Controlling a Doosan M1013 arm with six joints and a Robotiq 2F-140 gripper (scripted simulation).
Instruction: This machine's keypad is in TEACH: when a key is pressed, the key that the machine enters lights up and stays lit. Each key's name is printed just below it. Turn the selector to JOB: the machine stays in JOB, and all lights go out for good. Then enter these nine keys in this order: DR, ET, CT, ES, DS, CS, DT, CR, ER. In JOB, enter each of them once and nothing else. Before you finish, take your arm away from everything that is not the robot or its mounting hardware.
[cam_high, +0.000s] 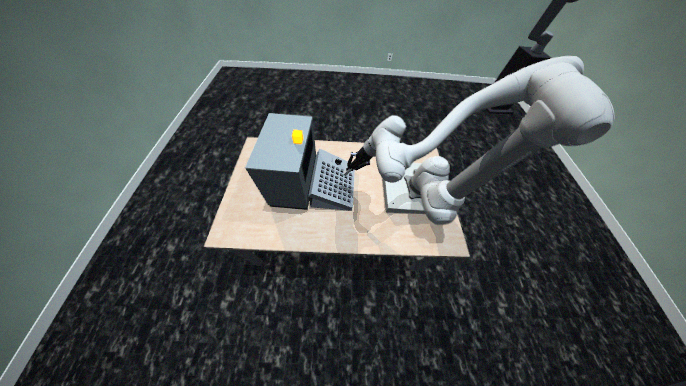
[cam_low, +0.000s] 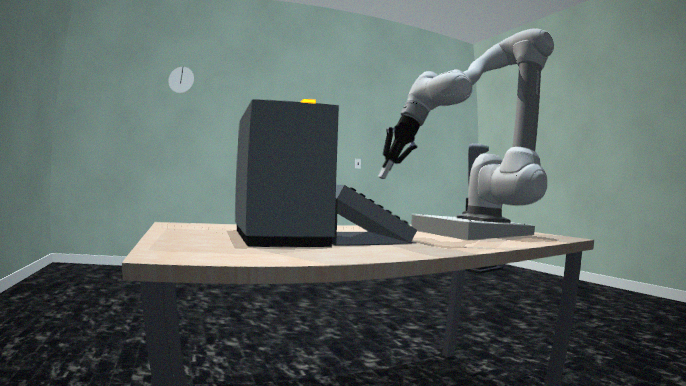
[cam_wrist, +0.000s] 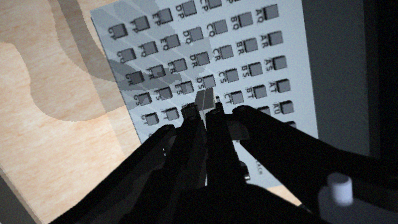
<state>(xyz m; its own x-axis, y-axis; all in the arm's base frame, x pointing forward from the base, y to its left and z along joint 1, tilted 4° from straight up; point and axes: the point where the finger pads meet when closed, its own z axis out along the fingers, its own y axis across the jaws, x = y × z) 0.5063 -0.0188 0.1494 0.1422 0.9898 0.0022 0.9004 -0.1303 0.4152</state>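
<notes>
Now: the key 120 mm below my hand, 70 mm ahead of it and 20 mm to the left of it. Round my hand: selector knob (170 mm to the right, 110 mm below, 50 mm ahead); then sloped keypad (160 mm below, 80 mm ahead, 60 mm to the right).
</notes>
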